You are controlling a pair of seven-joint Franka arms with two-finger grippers.
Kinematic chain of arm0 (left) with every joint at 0, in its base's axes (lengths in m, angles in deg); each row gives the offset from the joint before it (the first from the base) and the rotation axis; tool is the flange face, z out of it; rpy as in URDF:
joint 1: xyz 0 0 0.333 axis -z
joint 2: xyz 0 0 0 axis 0.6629 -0.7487 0
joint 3: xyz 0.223 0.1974 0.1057 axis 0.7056 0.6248 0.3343
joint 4: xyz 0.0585 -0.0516 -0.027 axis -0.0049 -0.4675 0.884
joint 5: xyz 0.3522 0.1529 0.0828 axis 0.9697 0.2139 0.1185
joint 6: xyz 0 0 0 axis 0.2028 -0.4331 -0.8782
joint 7: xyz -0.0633 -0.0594 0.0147 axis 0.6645 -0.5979 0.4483
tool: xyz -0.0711 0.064 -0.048 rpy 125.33 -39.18 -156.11
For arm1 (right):
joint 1: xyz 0 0 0.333 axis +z
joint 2: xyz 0 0 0 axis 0.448 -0.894 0
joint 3: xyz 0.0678 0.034 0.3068 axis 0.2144 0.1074 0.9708
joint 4: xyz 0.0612 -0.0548 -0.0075 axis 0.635 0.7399 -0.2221
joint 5: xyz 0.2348 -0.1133 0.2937 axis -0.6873 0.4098 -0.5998
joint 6: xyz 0 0 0 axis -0.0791 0.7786 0.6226
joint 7: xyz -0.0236 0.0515 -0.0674 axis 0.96 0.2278 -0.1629
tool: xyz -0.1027 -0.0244 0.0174 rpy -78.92 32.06 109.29
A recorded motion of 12 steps. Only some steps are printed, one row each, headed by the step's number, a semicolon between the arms.
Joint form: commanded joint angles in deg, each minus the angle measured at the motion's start. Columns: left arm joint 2, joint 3, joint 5, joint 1, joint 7, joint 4, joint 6; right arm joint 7, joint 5, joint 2, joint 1, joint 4, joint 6, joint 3.
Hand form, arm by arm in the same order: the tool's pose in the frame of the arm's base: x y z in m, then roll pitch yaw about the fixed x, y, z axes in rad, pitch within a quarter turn. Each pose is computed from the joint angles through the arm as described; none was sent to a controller.
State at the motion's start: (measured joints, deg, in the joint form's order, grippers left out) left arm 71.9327 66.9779 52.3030 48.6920 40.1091 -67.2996 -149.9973; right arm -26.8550 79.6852 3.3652 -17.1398 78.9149 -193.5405 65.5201
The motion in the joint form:
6: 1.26 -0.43 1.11 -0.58 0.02 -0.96 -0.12; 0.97 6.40 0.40 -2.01 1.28 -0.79 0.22
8: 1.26 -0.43 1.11 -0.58 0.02 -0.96 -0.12; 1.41 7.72 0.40 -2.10 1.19 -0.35 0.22
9: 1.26 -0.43 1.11 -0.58 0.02 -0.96 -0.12; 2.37 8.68 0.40 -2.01 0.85 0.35 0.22
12: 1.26 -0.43 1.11 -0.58 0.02 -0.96 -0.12; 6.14 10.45 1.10 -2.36 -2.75 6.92 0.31
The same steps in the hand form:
6: 0.5348 -0.0952 0.5815 3.1212 0.0316 -0.0650; 0.5368 0.0439 0.2919 2.8993 0.0780 0.1854
8: 0.5348 -0.0952 0.5815 3.1212 0.0316 -0.0650; 0.5368 0.0423 0.2921 2.8829 0.0874 0.2049
9: 0.5348 -0.0952 0.5815 3.1212 0.0316 -0.0650; 0.5375 0.0423 0.2937 2.8706 0.0991 0.2307
12: 0.5348 -0.0952 0.5815 3.1212 0.0316 -0.0650; 0.5467 0.0340 0.3185 2.8325 0.1570 0.2744

